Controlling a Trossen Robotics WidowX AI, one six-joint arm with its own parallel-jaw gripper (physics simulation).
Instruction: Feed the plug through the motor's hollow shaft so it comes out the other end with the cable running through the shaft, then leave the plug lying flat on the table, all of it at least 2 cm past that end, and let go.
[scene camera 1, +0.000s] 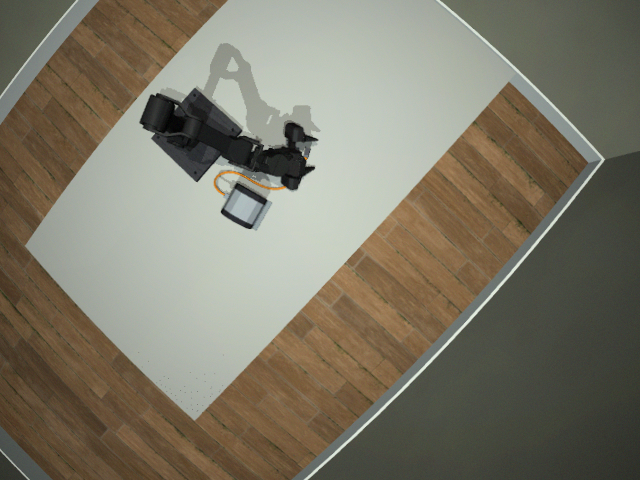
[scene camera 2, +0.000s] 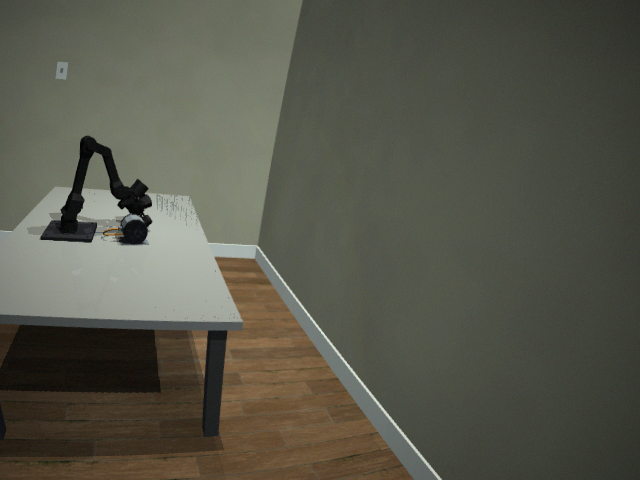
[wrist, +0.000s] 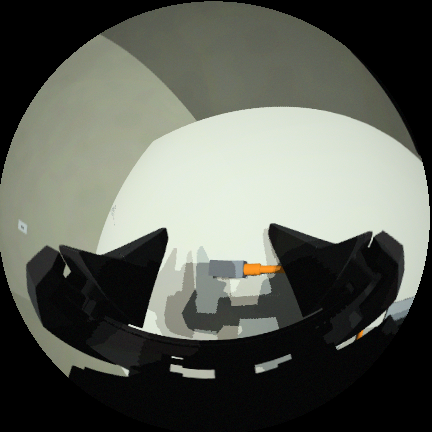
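Where they show: gripper, fingertip midpoint: (scene camera 1: 316, 153) (wrist: 218, 231); arm's base, origin of the base link: (scene camera 2: 68, 230).
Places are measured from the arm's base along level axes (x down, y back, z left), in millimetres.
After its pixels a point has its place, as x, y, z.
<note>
The grey plug (wrist: 226, 268) @[2, -299, 220] lies between my spread fingers in the wrist view, its length running across from one finger toward the other. The orange cable (wrist: 257, 269) @[5, -311, 198] (scene camera 1: 255, 182) @[10, -251, 48] (scene camera 2: 111, 229) @[-34, -194, -47] leaves the plug, passes behind one finger and curves back to the motor. The motor (scene camera 1: 244, 205) @[-86, -296, -13] (scene camera 2: 134, 229) @[-49, -293, -71], a silvery cylinder with black ends, lies on its side on the table, beside the gripper. The shaft's opening cannot be made out. My gripper (scene camera 1: 313, 153) @[-9, -323, 237] (wrist: 218, 231) @[-9, -323, 237] is open, low over the table, and holds nothing. In scene camera 1 it mostly hides the plug.
The black arm base (scene camera 1: 197, 172) @[0, -99, -58] (scene camera 2: 68, 230) @[-9, -5, -28] stands on the pale table (scene camera 1: 180, 289) @[16, -314, -361] (scene camera 2: 129, 289) @[16, -308, -485], close to the cable loop and the motor. A light grey plate (scene camera 1: 262, 215) @[14, -337, -7] is at the motor's side. The table edge runs beyond the gripper, with wooden floor below.
</note>
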